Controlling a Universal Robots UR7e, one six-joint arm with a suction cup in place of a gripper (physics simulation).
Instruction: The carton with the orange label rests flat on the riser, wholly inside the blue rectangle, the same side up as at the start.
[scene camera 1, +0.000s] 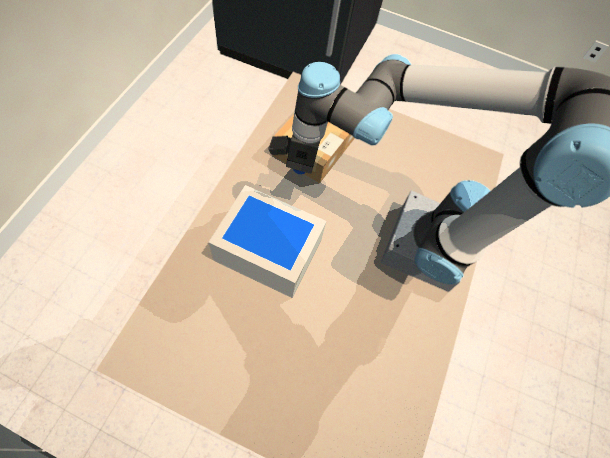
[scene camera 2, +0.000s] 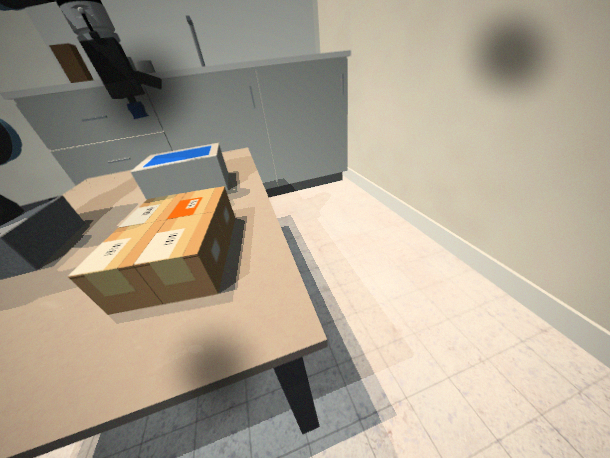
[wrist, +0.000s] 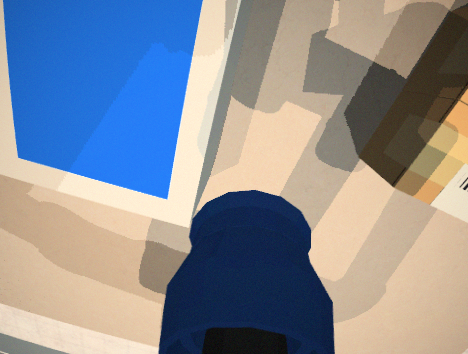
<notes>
My suction cup (wrist: 249, 266) holds nothing. The cup hangs 24 cm from the middle of a riser (scene camera 1: 261, 237), above it.
The riser shows as well in scene camera 2 (scene camera 2: 199, 168) and in the wrist view (wrist: 125, 110).
</notes>
